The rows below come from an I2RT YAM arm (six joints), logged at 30 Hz.
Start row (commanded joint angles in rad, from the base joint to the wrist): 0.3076, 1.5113, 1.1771, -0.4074, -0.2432, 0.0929
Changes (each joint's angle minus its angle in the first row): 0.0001, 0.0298, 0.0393, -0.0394, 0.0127, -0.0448; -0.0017, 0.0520, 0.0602, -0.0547, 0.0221, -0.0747; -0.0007, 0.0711, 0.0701, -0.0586, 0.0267, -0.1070; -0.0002, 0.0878, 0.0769, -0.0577, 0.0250, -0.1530; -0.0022, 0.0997, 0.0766, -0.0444, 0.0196, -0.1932; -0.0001, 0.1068, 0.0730, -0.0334, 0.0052, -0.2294; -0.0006, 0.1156, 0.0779, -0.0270, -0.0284, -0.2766
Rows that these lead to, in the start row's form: 0.3077, 1.5411, 1.2164, -0.4468, -0.2305, 0.0481; 0.3059, 1.5633, 1.2373, -0.4621, -0.2211, 0.0182; 0.3069, 1.5824, 1.2472, -0.4660, -0.2165, -0.0141; 0.3074, 1.5991, 1.2540, -0.4651, -0.2182, -0.0601; 0.3054, 1.6110, 1.2537, -0.4518, -0.2236, -0.1003; 0.3075, 1.6181, 1.2501, -0.4408, -0.2380, -0.1365; 0.3070, 1.6269, 1.2550, -0.4344, -0.2716, -0.1837
